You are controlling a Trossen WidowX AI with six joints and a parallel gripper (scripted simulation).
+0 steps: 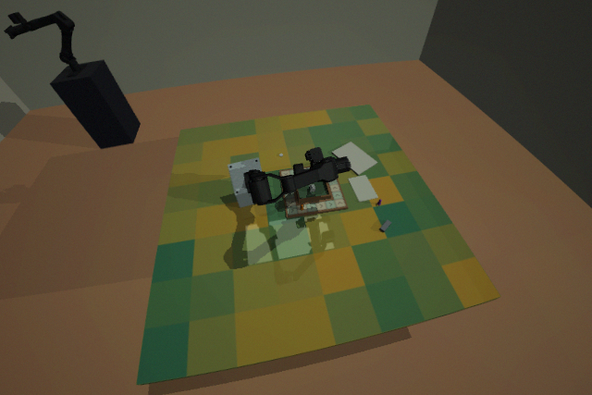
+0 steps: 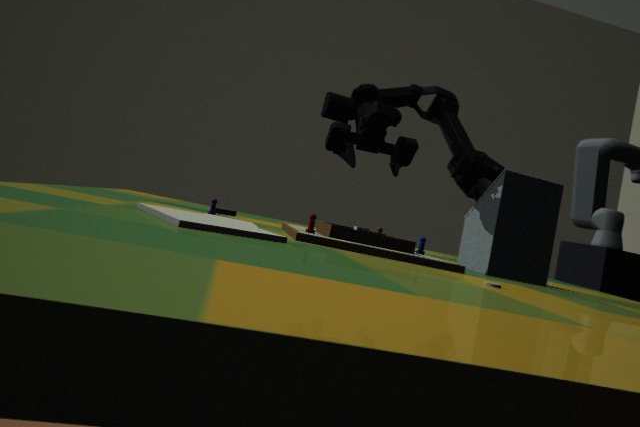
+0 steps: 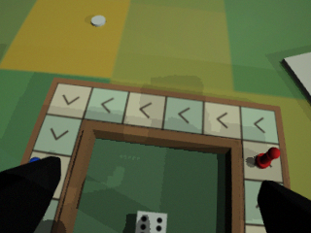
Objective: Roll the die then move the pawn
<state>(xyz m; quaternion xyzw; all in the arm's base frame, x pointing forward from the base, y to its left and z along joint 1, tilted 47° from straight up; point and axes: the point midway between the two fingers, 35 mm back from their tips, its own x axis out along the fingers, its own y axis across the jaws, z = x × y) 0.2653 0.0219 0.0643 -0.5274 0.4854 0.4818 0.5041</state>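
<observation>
My gripper tip is 120 mm short of the red pawn, 120 mm above it and 60 mm to the right of it. The rest, counted from my gripper tip: blue pawn (120 mm below, 110 mm behind, 30 mm to the left); then orange pawn (120 mm below, 110 mm to the right, 70 mm behind); then white die (130 mm below, 10 mm to the right).
</observation>
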